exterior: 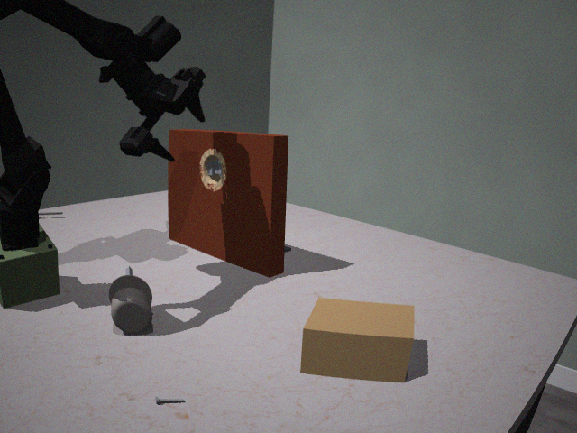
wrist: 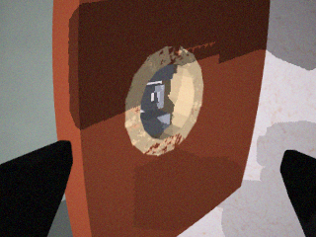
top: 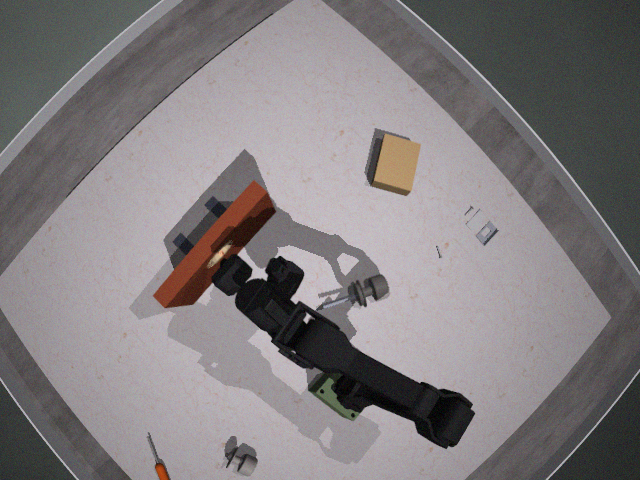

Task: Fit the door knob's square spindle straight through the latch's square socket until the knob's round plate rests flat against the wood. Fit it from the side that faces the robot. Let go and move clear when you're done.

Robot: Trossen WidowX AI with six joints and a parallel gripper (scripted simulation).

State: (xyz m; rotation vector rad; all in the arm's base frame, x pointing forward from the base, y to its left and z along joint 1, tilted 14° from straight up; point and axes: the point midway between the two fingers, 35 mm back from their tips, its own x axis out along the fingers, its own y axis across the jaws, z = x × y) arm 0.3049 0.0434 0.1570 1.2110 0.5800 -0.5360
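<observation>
The grey latch socket lies 100 mm ahead of my hand, 20 mm to the left of it and 80 mm below it. From my hand the other things lie so: orange screwdriver 200 mm behind, 540 mm to the left, 230 mm below; red-brown wooden door panel 100 mm ahead, 20 mm to the left, 110 mm below; tan box 10 mm ahead, 420 mm to the right, 220 mm below.
</observation>
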